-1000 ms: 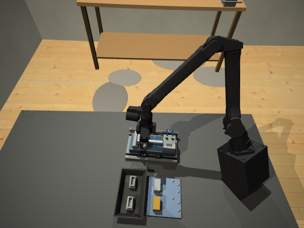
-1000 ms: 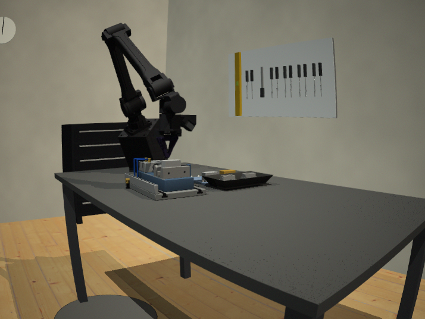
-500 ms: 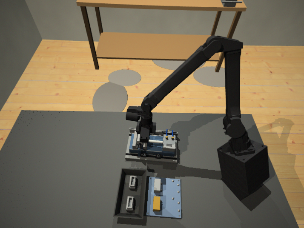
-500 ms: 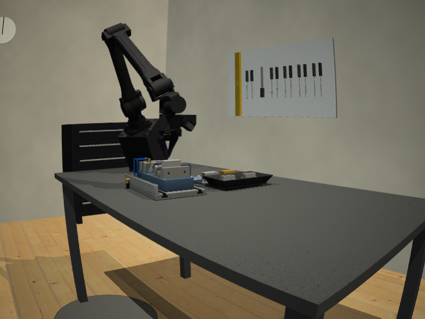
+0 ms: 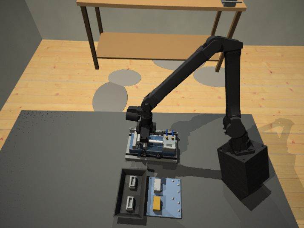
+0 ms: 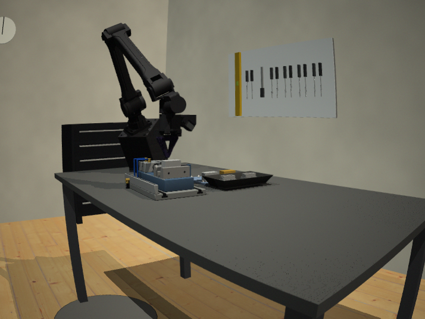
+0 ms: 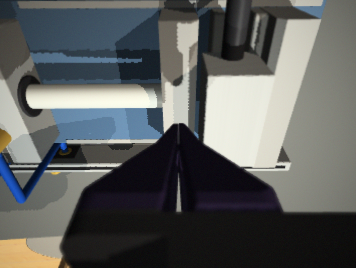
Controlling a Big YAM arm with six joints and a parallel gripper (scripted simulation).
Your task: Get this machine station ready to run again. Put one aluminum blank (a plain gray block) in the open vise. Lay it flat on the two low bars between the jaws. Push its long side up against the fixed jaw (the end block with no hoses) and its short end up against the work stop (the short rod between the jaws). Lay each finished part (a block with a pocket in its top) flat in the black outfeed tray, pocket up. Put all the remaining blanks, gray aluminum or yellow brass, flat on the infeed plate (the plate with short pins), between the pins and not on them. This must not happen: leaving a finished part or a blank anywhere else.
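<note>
Now: hand 3 cm short of the gray aluminum blank, 3 cm above it and 1 cm to the left of it. The rest, counted from my hand: moving jaw: 5 cm below; fixed jaw: 6 cm ahead, 5 cm below, 1 cm to the right; work stop rod: 4 cm to the left, 4 cm below, 4 cm ahead.
</note>
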